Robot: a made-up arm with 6 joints. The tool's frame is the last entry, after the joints.
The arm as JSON. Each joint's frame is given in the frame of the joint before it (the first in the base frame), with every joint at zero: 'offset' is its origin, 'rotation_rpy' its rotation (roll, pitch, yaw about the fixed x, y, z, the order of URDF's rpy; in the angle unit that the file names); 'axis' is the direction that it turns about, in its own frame. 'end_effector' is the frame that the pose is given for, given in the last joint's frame.
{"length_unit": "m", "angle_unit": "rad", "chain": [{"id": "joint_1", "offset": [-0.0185, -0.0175, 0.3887], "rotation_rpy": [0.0, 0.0, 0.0], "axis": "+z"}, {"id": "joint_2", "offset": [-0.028, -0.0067, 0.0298], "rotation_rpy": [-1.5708, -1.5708, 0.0], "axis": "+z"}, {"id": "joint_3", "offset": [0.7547, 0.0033, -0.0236], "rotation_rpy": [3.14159, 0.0, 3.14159], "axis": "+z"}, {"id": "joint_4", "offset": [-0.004, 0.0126, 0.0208], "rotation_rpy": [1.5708, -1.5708, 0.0], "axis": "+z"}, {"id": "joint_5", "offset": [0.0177, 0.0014, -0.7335], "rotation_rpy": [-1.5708, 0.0, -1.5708], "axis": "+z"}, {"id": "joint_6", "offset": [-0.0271, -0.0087, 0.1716], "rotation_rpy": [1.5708, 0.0, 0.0], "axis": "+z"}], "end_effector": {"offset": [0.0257, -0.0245, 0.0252], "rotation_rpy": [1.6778, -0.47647, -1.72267]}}
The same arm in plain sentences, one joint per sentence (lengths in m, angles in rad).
The arm has six revolute joints in a row. What follows holds with every joint at zero, and every direction is one of the base frame's.
Joint 1 sits 0.0185 m along -x and 0.0175 m along -y and 0.3887 m along +z from the base frame's origin and turns about +z.
Joint 2 sits 0.0280 m along -x and 0.0067 m along -y and 0.0298 m along +z from joint 1 and turns about +y.
Joint 3 sits 0.0033 m along +x and 0.0236 m along -y and 0.7547 m along +z from joint 2 and turns about -y.
Joint 4 sits 0.0126 m along +x and 0.0208 m along -y and 0.0040 m along +z from joint 3 and turns about -x.
Joint 5 sits 0.7335 m along +x and 0.0177 m along -y and 0.0014 m along +z from joint 4 and turns about -y.
Joint 6 sits 0.0087 m along -x and 0.1716 m along -y and 0.0271 m along +z from joint 5 and turns about -x.
The tool frame, which is the frame that the pose is given for, sits 0.0252 m along -x and 0.0245 m along +y and 0.0257 m along -z from joint 6; its axes are the base frame's turned by roll 0.0369, pitch -0.1348 and yaw 2.0520 rad (as in URDF: about the fixed x, then y, then z).

